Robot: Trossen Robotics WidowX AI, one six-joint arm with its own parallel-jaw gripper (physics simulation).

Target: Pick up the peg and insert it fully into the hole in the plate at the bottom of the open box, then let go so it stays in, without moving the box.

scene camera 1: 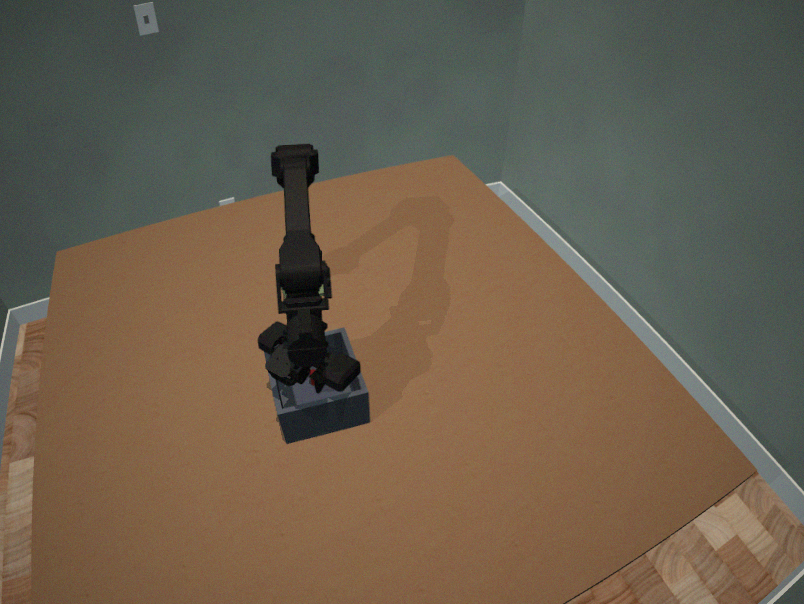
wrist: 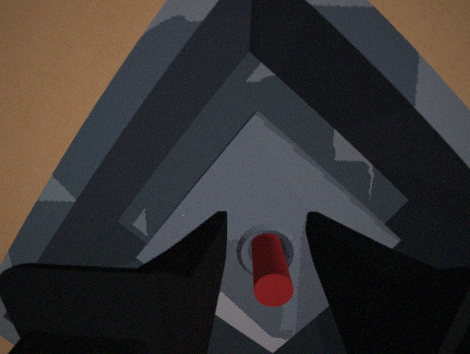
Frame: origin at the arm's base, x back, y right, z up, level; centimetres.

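Where they show: gripper, between the fingertips: (scene camera 1: 310,387) (wrist: 266,220).
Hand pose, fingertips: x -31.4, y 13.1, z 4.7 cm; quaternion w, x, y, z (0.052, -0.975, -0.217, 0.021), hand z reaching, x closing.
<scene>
Things, the pixels of their top centre, and the offset from my fingertips. "spot": a spot on its surface instead. Level surfaces: height alone.
- red peg, centre of its top: (wrist: 273,290) dx +0.6, dy -1.2, dz +2.9 cm
- round hole, a spot on its surface: (wrist: 243,255) spot: dx -0.2, dy -2.0, dz +0.1 cm
- grey plate, centre of its top: (wrist: 267,254) (scene camera 1: 315,380) dx +0.7, dy -1.4, dz +0.2 cm
- open dark grey-blue box, centre of its top: (wrist: 277,314) (scene camera 1: 312,368) dx +0.7, dy -1.4, dz +3.9 cm
- brown table top, height of its surface: dz -5.9 cm
The red peg (scene camera 1: 313,375) (wrist: 272,270) stands with its lower end in the round hole (wrist: 243,255) of the grey plate (wrist: 260,175), its upper part sticking out. I cannot tell how deep it sits. The plate lies at the bottom of the open dark grey-blue box (scene camera 1: 328,416) (wrist: 145,125). My gripper (scene camera 1: 310,380) (wrist: 266,220) reaches down into the box and is partly open, one finger on each side of the peg, with a visible gap on both sides in the wrist view. The gripper hides part of the box and peg in the scene view.
The box stands on a brown table top (scene camera 1: 493,403), its walls around the fingers. The black arm (scene camera 1: 298,214) extends behind the box and casts a shadow to its right. Green walls and a wooden floor (scene camera 1: 740,520) lie beyond the table's edges.
</scene>
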